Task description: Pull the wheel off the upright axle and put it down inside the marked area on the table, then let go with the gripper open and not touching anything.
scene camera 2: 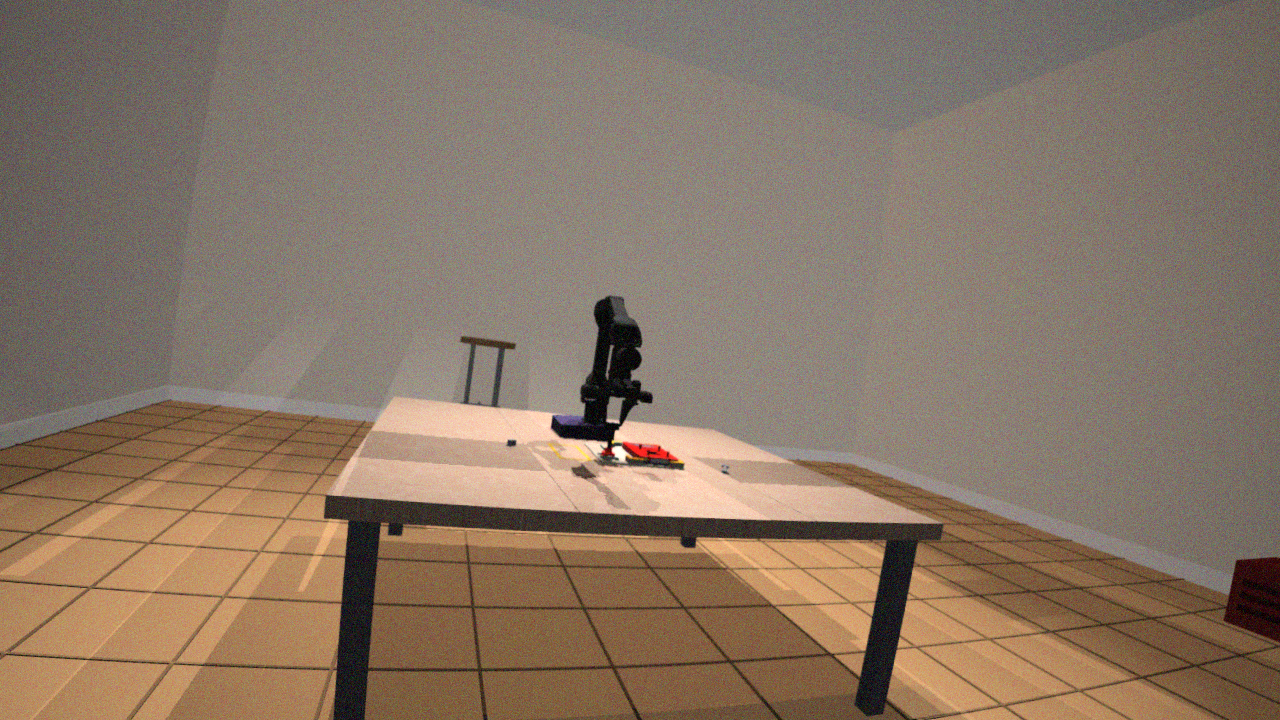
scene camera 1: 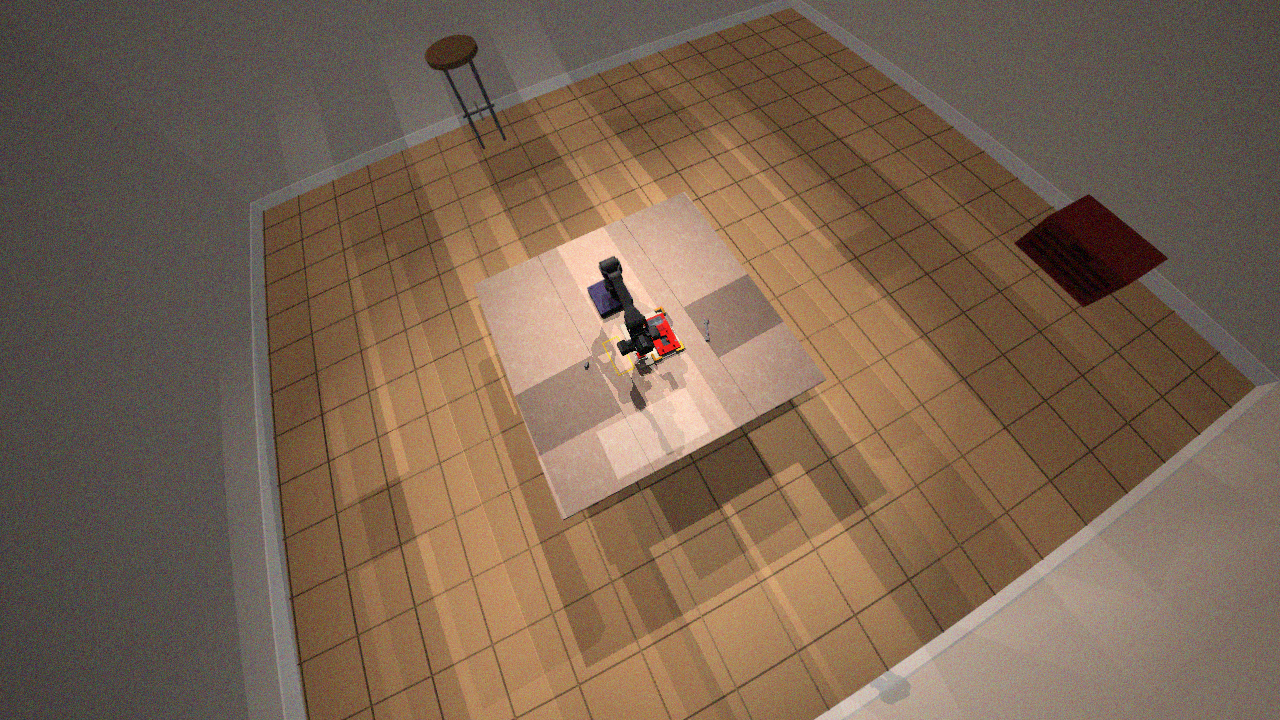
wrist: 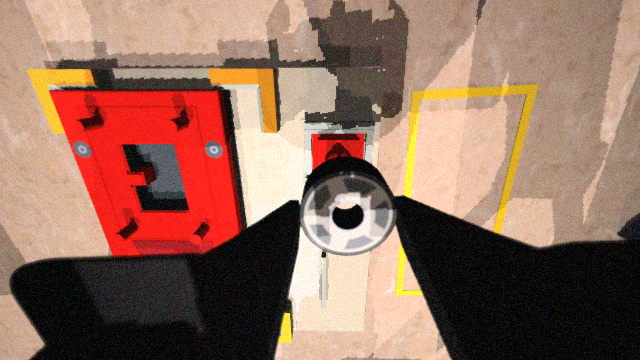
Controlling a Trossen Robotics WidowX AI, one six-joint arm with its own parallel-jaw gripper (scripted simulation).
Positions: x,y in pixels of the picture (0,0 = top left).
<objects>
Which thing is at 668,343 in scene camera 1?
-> A red panel.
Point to a red panel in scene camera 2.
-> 651,454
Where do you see an axle block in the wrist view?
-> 324,146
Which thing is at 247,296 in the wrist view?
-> The gripper.
</objects>
